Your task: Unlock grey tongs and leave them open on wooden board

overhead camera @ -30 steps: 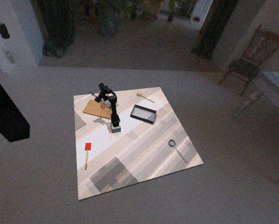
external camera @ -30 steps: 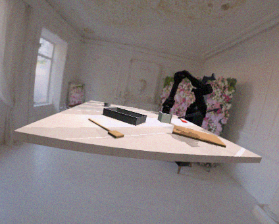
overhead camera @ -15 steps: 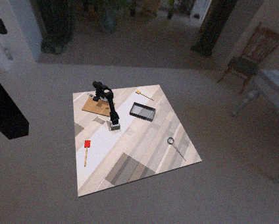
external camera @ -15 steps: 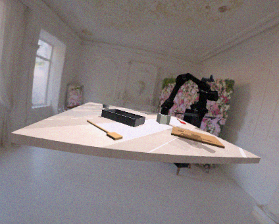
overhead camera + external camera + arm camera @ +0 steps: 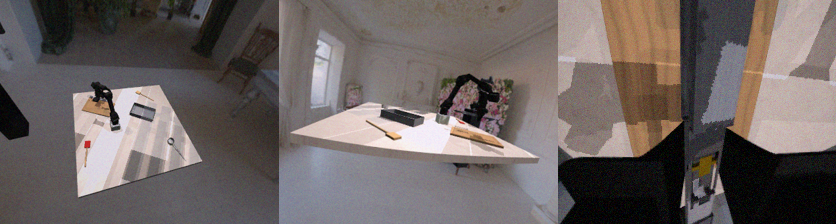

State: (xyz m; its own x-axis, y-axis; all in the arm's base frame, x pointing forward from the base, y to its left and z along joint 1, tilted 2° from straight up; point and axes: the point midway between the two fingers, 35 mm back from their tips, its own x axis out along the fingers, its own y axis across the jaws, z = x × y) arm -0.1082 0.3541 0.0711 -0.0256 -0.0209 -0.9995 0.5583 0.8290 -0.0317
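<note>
Right now the wooden board is 12 cm below my gripper tip. Round my gripper tip: grey roasting tin 52 cm ahead, 25 cm to the right, 10 cm below.
</note>
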